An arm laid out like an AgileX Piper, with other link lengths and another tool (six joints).
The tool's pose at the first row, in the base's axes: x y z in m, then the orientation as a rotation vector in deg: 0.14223, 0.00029, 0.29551, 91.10, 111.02, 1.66
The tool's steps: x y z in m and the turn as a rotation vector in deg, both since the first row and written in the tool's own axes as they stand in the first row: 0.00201, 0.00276, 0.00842, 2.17, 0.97, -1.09; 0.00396, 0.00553, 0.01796, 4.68, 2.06, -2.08; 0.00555, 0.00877, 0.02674, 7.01, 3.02, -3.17; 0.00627, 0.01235, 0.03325, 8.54, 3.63, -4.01; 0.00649, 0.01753, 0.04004, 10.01, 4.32, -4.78; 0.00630, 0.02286, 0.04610, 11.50, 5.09, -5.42; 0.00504, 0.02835, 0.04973, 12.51, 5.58, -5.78; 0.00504, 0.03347, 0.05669, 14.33, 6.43, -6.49; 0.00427, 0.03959, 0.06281, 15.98, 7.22, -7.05
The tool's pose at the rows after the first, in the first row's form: 0.14847, -0.00019, 0.28892, 91.70, 113.28, -0.12; 0.15525, -0.00113, 0.28146, 92.62, 115.64, -2.13; 0.16211, -0.00199, 0.27496, 93.26, 117.92, -4.15; 0.16827, -0.00271, 0.27080, 93.53, 119.49, -5.57; 0.17600, -0.00354, 0.26727, 93.85, 121.05, -6.84; 0.18355, -0.00444, 0.26457, 94.32, 122.57, -8.04; 0.19019, -0.00537, 0.26436, 94.70, 123.52, -8.85; 0.19797, -0.00647, 0.26077, 95.30, 125.25, -10.38; 0.20629, -0.00769, 0.25859, 95.92, 126.76, -11.73
